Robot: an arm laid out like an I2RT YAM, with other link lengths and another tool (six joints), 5 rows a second.
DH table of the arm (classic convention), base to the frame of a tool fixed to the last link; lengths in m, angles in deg. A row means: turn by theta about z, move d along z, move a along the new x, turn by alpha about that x. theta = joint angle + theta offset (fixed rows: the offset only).
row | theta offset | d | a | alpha
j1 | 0 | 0.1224 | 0.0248 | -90
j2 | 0 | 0 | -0.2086 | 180
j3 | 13.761 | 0 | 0.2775 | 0
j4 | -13.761 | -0.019 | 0.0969 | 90
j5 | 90 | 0.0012 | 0 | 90
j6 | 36.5 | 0.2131 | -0.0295 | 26
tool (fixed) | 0 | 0.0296 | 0 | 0
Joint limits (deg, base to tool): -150..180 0..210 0..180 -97..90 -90..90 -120..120
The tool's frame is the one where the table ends.
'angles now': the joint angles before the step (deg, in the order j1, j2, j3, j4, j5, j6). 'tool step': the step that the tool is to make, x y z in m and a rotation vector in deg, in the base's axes. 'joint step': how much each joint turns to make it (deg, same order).
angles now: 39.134, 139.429, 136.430, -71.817, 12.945, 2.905
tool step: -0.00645, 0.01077, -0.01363, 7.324, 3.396, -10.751
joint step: -0.110, -0.655, -3.575, 2.610, -4.818, 12.514
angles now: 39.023, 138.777, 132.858, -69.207, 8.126, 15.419
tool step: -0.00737, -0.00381, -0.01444, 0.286, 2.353, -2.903
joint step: -0.065, 0.833, -0.849, -0.391, -0.975, 3.191
